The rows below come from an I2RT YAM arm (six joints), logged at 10 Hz.
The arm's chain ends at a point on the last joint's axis. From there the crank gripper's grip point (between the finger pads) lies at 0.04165 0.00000 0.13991 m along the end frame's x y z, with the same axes.
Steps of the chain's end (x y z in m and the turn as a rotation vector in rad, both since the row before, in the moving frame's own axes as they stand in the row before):
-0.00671 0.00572 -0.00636 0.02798 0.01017 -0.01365
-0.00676 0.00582 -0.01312 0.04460 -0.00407 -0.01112
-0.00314 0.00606 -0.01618 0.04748 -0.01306 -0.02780
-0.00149 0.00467 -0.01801 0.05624 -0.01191 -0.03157
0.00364 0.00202 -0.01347 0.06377 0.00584 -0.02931
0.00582 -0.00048 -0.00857 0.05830 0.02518 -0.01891
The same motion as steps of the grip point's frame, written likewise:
-0.00532 0.00123 -0.00685 0.02798 0.01017 -0.01365
-0.00737 -0.00088 -0.01310 0.04460 -0.00407 -0.01112
-0.00508 -0.00172 -0.01583 0.04748 -0.01306 -0.02780
-0.00330 -0.00449 -0.01778 0.05624 -0.01191 -0.03157
0.00431 -0.00812 -0.01404 0.06377 0.00584 -0.02931
0.00924 -0.00942 -0.00992 0.05830 0.02518 -0.01891

